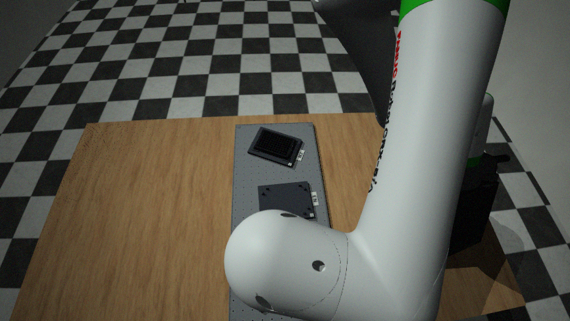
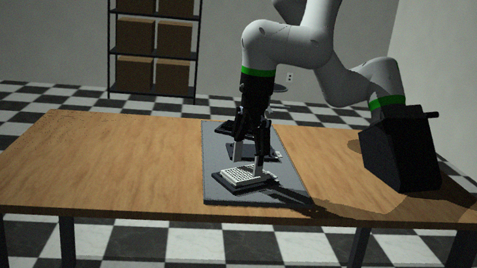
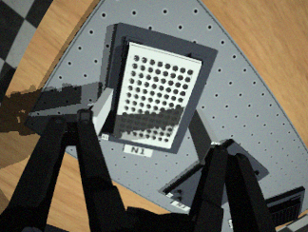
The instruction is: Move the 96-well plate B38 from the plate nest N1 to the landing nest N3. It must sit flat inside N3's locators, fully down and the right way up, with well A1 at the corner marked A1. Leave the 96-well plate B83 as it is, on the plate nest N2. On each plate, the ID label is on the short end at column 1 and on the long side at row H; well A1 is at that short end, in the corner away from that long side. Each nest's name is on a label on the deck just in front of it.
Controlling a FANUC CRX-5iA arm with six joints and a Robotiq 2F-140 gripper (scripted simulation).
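Now: hand 40 mm above the white 96-well plate B38. Round my hand: landing nest N3 (50 mm behind, 210 mm to the right, 60 mm below); plate nest N1 (60 mm below); N1 label (90 mm behind, 50 mm to the right, 60 mm below).
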